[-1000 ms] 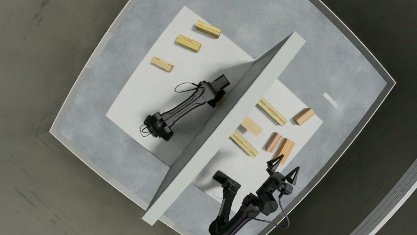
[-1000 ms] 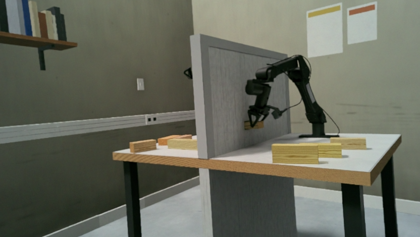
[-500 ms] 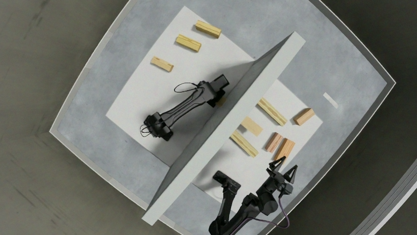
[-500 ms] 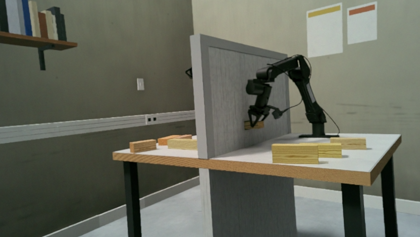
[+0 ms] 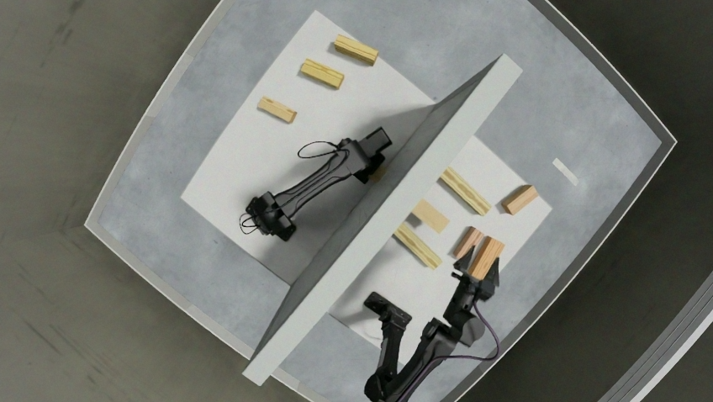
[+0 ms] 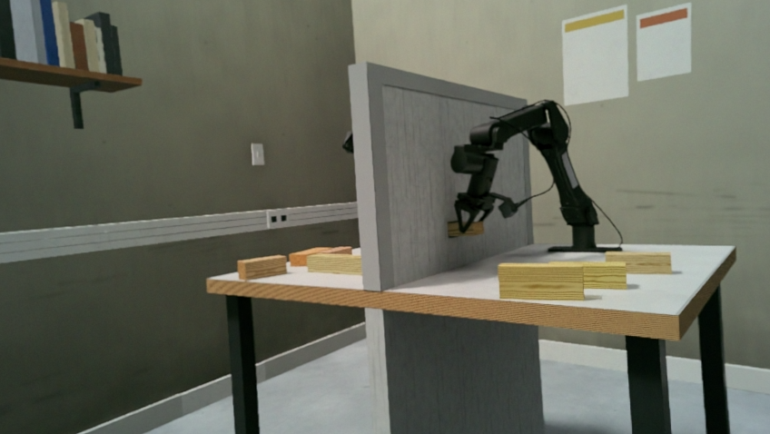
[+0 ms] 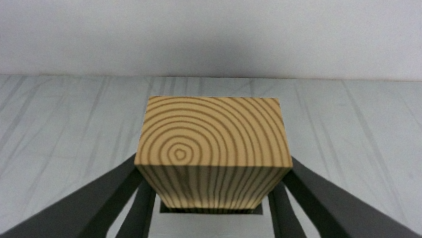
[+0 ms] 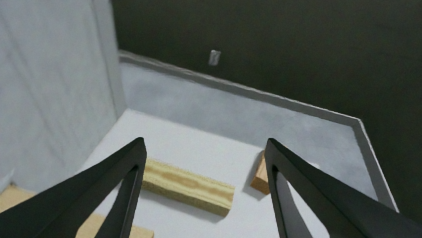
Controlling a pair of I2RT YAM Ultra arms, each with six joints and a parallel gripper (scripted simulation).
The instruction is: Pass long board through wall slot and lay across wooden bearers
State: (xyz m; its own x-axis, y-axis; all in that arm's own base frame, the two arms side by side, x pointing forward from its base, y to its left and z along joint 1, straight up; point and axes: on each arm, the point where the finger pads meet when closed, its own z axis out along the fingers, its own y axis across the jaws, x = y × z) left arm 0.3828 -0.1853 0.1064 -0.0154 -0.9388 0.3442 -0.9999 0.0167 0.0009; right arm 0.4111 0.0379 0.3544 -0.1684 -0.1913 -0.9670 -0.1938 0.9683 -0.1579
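Right now my right hand is 250 mm above the long board, 210 mm to the right of it and 20 mm past it. From my right hand the other things lie so: offcut 330 mm below, 250 mm ahead, 150 mm to the right; then wooden bearer 330 mm below, 140 mm ahead, 50 mm to the left.
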